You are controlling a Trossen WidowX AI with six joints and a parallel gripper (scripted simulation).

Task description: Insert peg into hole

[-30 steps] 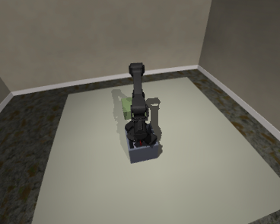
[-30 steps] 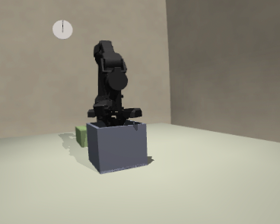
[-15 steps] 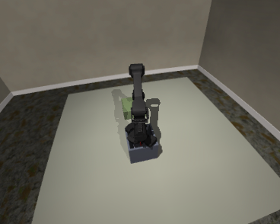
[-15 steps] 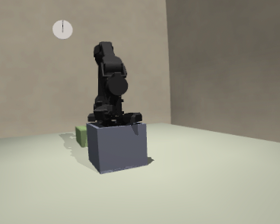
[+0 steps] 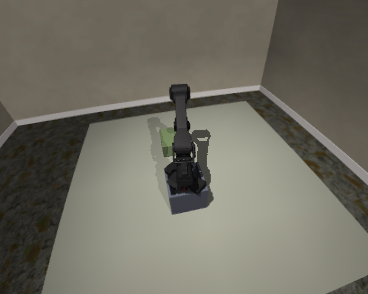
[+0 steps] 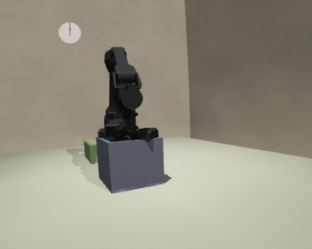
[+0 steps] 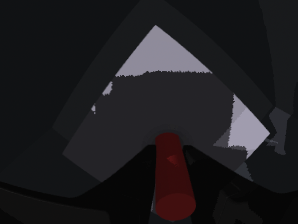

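Right now my hand is 4 cm above the red peg. Also, from my hand: pale plate (5 cm below).
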